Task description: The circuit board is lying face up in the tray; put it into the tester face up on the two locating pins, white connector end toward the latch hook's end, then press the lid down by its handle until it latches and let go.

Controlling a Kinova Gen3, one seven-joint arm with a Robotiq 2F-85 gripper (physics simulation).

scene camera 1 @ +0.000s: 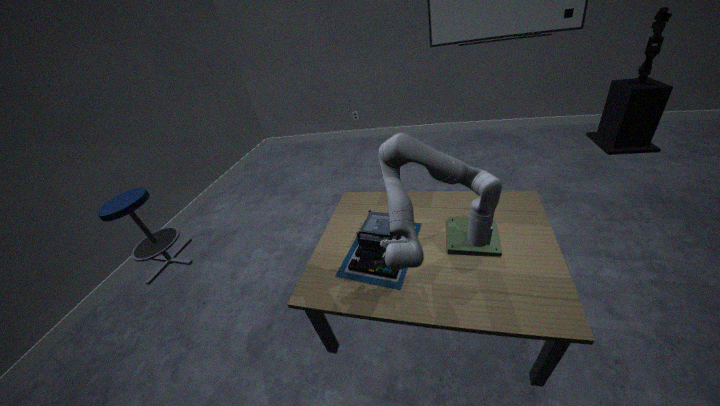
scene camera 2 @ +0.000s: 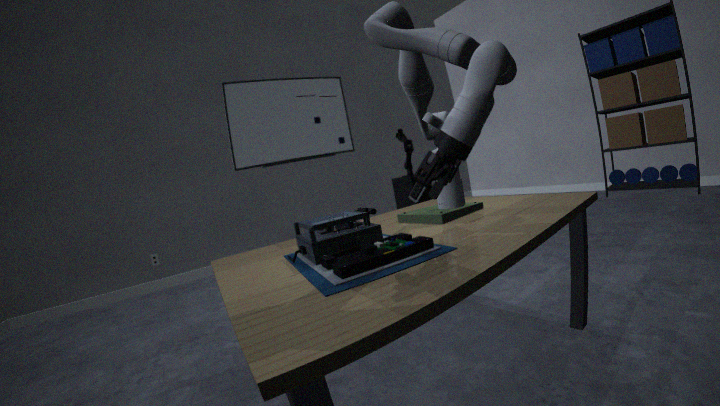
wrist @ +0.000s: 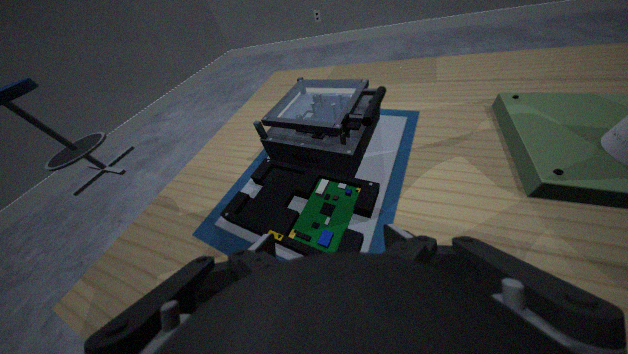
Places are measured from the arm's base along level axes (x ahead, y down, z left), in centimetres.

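Where they show: gripper, between the fingertips: (scene camera 2: pixel 422 198) (wrist: pixel 328 241); arm's base, origin of its link: (scene camera 1: pixel 477 239) (scene camera 2: pixel 451 206).
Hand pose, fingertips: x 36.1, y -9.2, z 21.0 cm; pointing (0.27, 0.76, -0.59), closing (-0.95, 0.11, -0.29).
Things, the pixels of their centre, and the offset from my fingertips. "spot": a spot on its surface instead. Level surfaces: height alone.
- green circuit board, middle of its body: (wrist: pixel 326 210) (scene camera 2: pixel 395 244) (scene camera 1: pixel 386 262) dx +3.4, dy +9.4, dz -7.6 cm
- black tray, a spot on its surface: (wrist: pixel 270 202) spot: dx +13.1, dy +9.9, dz -8.1 cm
- tester, a spot on its surface: (wrist: pixel 310 155) (scene camera 2: pixel 354 239) spot: dx +8.0, dy +7.5, dz -16.9 cm
- dark handle, a spot on its surface: (wrist: pixel 375 105) spot: dx -2.3, dy +2.0, dz -22.6 cm
- blue-edged mat, height of its surface: dy +11.5 cm
The green circuit board (scene camera 1: pixel 380 269) (scene camera 2: pixel 395 245) (wrist: pixel 339 207) lies face up in the right part of the black tray (scene camera 1: pixel 360 266) (scene camera 2: pixel 352 263) (wrist: pixel 270 202). Its white connector (wrist: pixel 322 187) is at the end nearer the tester (scene camera 1: pixel 369 248) (scene camera 2: pixel 347 243) (wrist: pixel 310 155). The tester's clear, dark-framed lid (wrist: pixel 300 104) is raised, with a gap below it; the dark handle (scene camera 2: pixel 365 210) (wrist: pixel 375 105) is on its right side in the wrist view. The locating pins cannot be made out clearly. My gripper (scene camera 2: pixel 426 194) (wrist: pixel 328 241) is open and empty, above the table and apart from the tray. In scene camera 1 the arm hides it.
Tray and tester stand on a blue-edged mat (scene camera 2: pixel 310 274) (wrist: pixel 410 140). The arm's green base plate (scene camera 1: pixel 458 237) (scene camera 2: pixel 423 217) (wrist: pixel 560 145) is on the table to the right of them in the wrist view. A blue stool (scene camera 1: pixel 123 203) stands on the floor, off the table.
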